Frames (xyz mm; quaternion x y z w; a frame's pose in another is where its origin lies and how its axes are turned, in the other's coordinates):
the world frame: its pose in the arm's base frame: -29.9 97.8 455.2 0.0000 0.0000 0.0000 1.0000
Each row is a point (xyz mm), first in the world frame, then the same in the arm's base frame.
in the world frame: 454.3 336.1 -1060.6
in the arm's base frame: 424.4 433.9 -605.4
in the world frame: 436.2 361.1 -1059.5
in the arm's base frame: 406.3 458.9 -604.3
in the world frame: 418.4 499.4 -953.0
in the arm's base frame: 388.5 597.2 -497.8
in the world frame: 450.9 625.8 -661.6
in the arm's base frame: 421.0 723.6 -206.4
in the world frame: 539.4 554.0 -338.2
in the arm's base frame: 509.5 651.8 117.0
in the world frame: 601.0 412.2 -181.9
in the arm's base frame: 571.1 510.0 273.3
